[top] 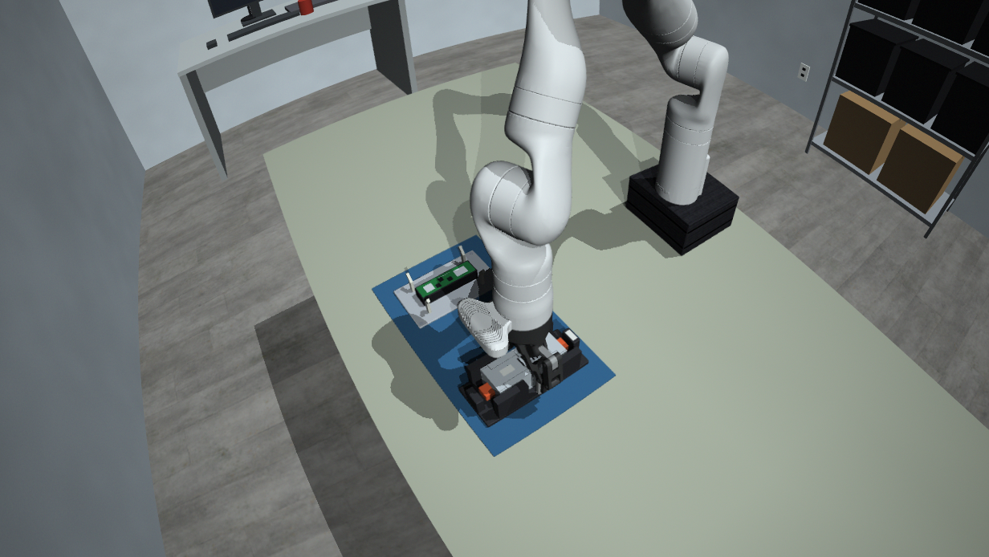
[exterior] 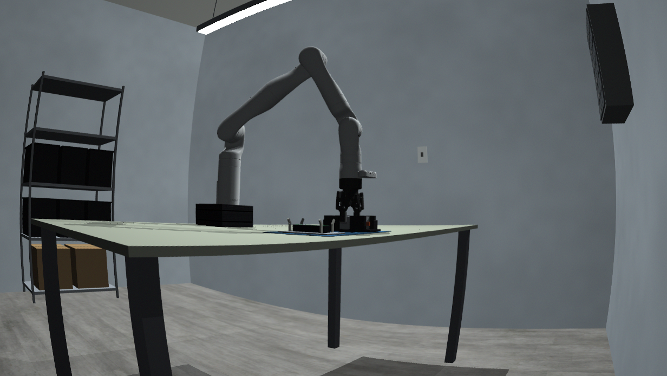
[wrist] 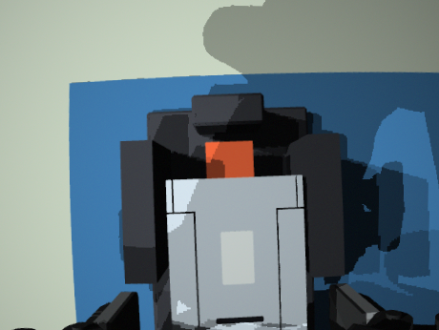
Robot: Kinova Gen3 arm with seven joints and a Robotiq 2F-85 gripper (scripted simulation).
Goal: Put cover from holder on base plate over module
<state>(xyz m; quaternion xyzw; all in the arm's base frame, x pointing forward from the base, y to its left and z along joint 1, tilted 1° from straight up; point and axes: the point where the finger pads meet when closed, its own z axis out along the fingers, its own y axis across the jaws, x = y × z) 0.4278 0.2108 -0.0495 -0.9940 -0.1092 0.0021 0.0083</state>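
Right now the cover is right at my hand.
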